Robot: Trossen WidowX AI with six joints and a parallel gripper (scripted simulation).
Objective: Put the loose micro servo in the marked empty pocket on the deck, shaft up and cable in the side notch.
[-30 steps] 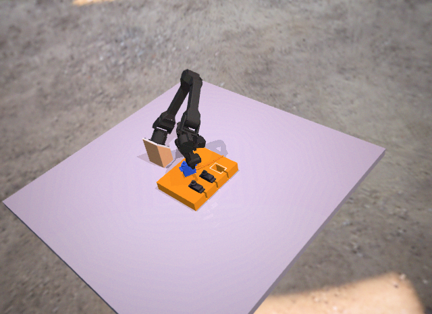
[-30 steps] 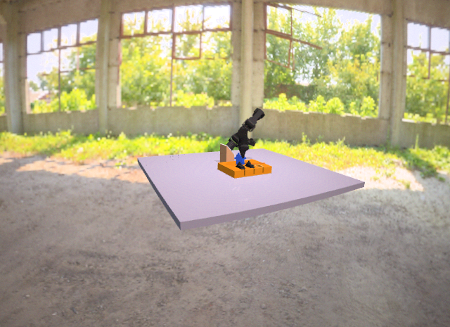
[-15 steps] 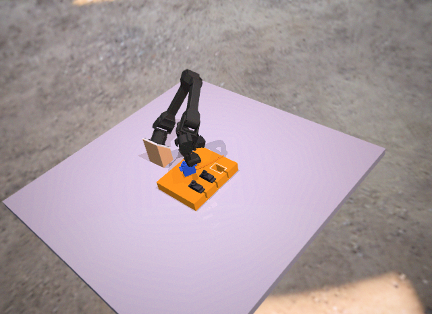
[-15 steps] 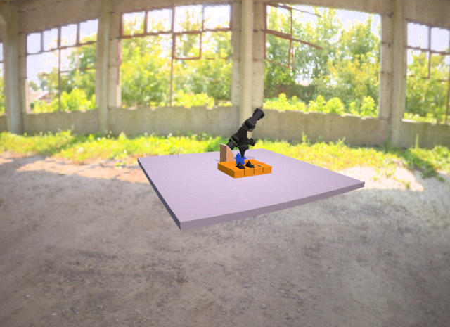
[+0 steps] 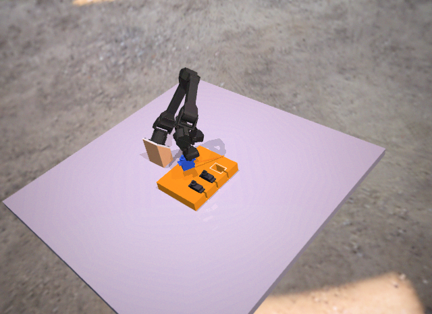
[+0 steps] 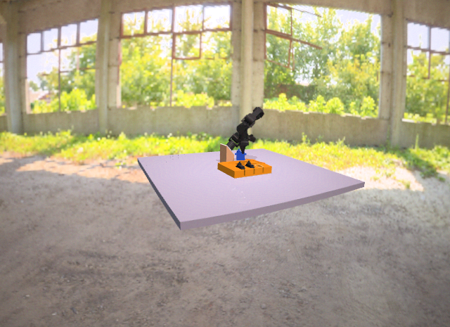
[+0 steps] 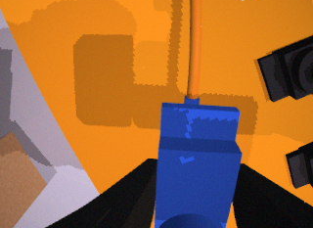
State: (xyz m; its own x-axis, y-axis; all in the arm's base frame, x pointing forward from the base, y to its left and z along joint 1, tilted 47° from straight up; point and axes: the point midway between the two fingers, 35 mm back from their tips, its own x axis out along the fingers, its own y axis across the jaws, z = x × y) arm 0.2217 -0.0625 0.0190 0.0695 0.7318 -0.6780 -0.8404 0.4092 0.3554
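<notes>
Right now my gripper tip is 10 mm past the orange deck and 100 mm above it.
</notes>
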